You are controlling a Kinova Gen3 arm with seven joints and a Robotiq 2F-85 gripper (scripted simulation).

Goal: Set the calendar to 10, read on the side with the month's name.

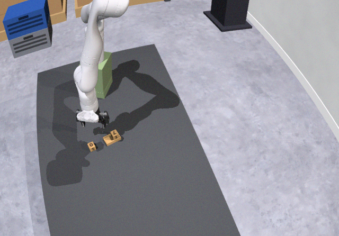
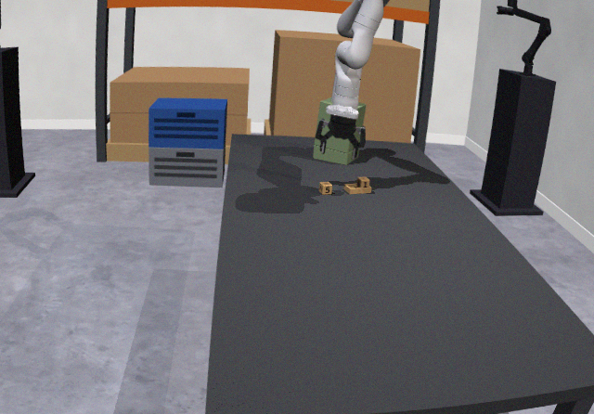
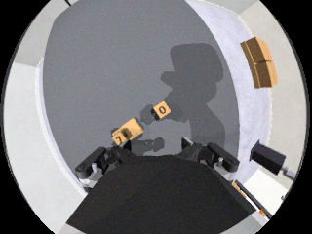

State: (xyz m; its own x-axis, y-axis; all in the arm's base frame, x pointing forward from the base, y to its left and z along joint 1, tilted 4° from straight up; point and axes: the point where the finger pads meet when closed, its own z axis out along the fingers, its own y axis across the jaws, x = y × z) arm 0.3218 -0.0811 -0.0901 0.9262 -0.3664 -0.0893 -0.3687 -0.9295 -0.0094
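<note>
The wooden calendar tray is 100 mm below my hand, 70 mm to the left of it and 20 mm ahead of it.
</note>
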